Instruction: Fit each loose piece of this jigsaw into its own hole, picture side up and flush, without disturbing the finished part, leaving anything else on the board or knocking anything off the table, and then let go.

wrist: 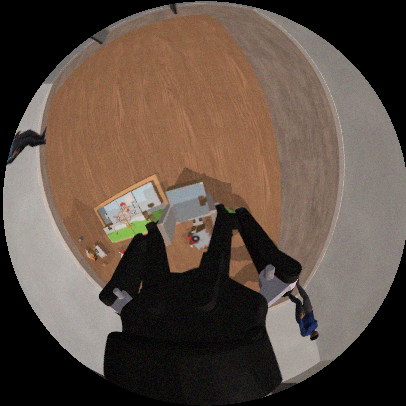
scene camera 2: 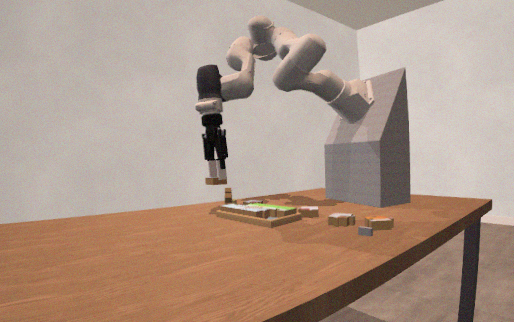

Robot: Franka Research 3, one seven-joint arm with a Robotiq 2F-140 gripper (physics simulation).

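Observation:
My gripper is shut on a light-blue jigsaw piece, held about level, picture side up, above the table beside the board's left end in the scene view. The wooden-rimmed board holds the joined part of the picture, pale blue and green. Loose pieces lie beyond the board: a pale one, another pale one and an orange-topped one. A piece with a red and black picture shows below the held piece. The fingers hide part of the board in the wrist view.
A small grey block lies near the orange-topped piece. A narrow upright wood-coloured object stands behind the board's left corner, under the gripper. The arm's grey pedestal stands at the table's back.

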